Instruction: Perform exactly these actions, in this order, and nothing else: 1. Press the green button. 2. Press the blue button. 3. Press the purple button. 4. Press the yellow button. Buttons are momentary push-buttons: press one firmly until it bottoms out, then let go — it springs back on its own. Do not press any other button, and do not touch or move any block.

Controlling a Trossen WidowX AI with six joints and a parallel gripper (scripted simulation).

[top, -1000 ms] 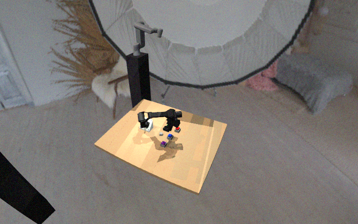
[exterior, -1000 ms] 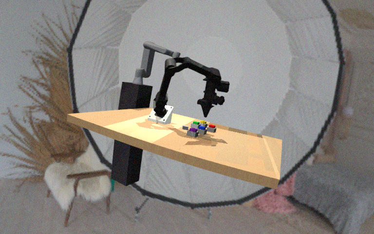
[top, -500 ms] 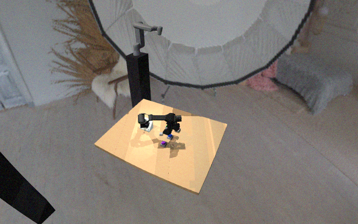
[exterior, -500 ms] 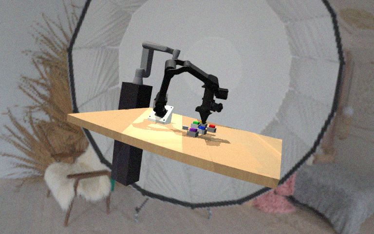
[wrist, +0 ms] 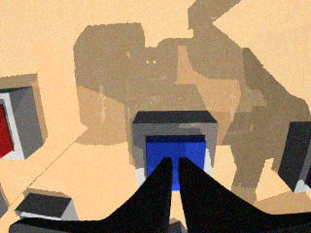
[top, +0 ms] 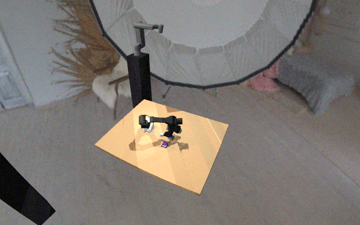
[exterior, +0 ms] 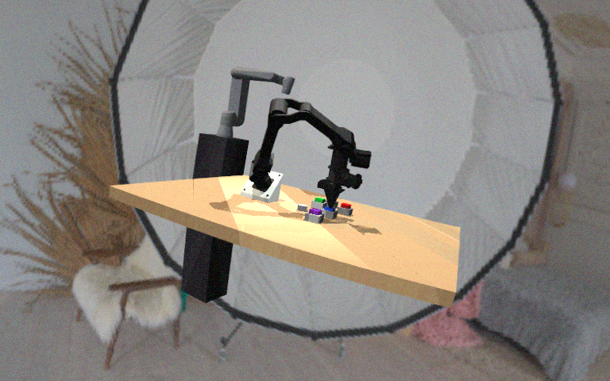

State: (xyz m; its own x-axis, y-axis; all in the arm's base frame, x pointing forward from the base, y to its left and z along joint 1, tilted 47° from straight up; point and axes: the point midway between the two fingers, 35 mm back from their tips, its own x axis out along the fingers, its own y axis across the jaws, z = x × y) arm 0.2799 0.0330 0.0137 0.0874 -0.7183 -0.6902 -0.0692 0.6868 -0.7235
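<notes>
Now: gripper tip 1 cm above the blue button. Also, from my gripper tip: red button (13 cm to the left, 1 cm ahead); then purple button (12 cm to the right); then small grey block (10 cm behind, 2 cm below, 1 cm to the right).
</notes>
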